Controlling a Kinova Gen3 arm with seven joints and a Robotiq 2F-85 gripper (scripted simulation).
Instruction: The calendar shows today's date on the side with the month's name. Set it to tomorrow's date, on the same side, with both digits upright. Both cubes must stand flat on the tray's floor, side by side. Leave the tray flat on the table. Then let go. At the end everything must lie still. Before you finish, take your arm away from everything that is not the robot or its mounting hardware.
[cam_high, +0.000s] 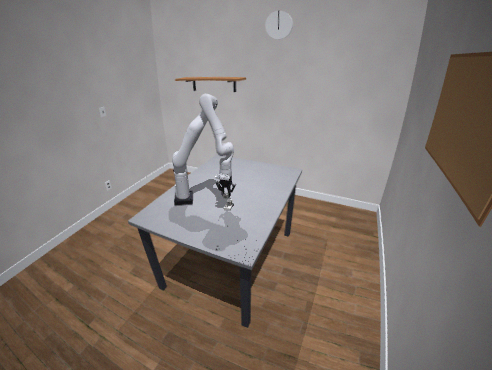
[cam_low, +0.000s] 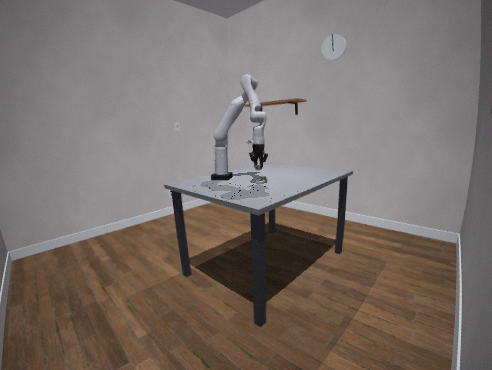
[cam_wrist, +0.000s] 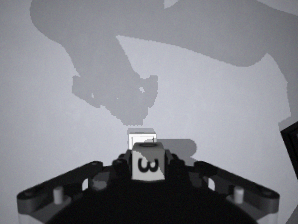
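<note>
My gripper is now 1 cm short of the calendar tray, 2 cm to the right of it and 11 cm above it. The rest, counted from my hand: white digit cube (1 cm below).
</note>
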